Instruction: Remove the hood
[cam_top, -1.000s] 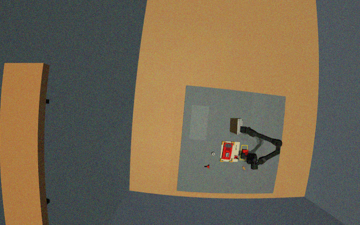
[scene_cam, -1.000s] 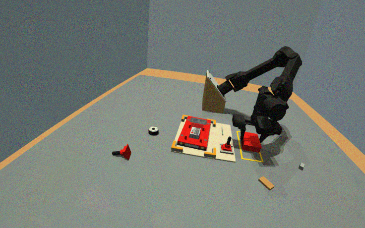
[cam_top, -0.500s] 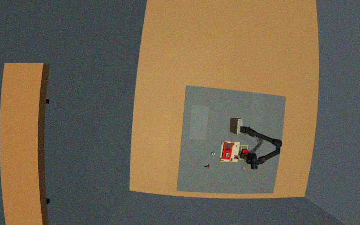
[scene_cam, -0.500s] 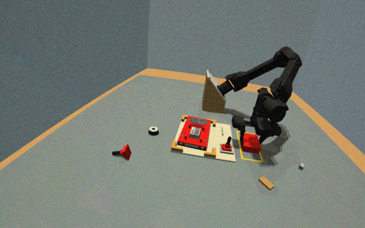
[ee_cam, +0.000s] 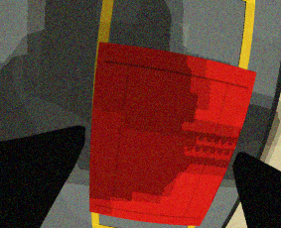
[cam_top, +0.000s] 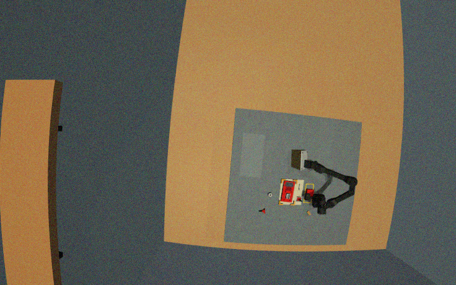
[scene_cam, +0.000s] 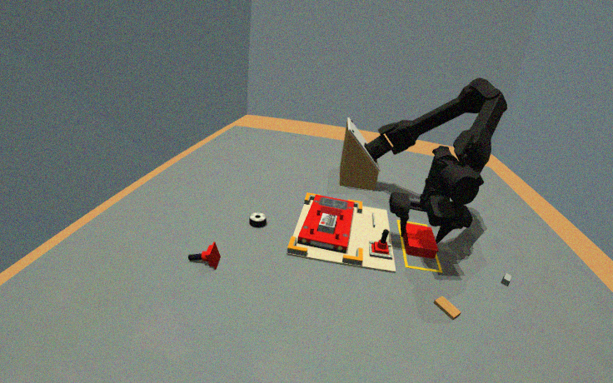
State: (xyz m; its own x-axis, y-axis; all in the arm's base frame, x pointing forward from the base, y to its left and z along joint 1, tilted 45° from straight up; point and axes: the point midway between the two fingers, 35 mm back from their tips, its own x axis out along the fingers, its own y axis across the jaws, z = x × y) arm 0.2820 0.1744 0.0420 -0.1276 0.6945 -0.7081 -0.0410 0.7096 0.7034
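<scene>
My gripper tip is right at the hood. Also, from my gripper tip: wooden block (19 cm ahead, 4 cm to the left, 1 cm below); wheel (39 cm to the right, 5 cm ahead, 1 cm below).
</scene>
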